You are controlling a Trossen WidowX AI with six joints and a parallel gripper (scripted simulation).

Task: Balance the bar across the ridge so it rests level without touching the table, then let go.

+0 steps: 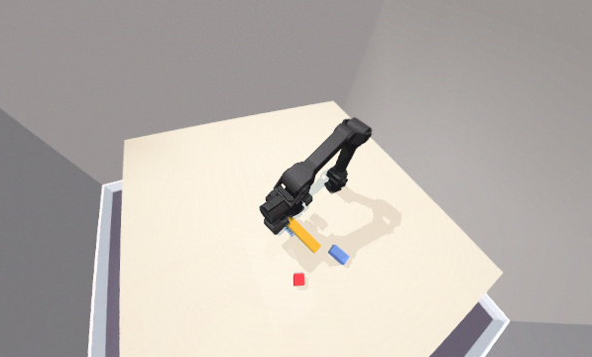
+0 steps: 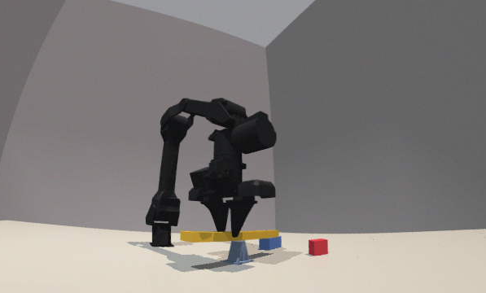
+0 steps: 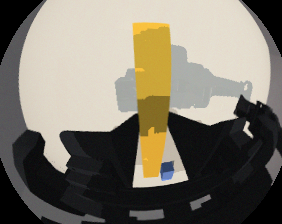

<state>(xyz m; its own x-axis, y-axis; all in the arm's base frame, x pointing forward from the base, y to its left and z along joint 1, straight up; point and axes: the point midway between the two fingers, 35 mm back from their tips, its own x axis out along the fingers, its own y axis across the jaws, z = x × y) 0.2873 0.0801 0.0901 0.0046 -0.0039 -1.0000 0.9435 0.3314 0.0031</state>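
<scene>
Right now the yellow bar is 30 mm to the left of my gripper tip and 10 mm behind it. From my gripper tip the other things lie so: blue block 190 mm to the left, 130 mm behind, 40 mm below; then red cube 200 mm to the left, 50 mm ahead, 40 mm below.
</scene>
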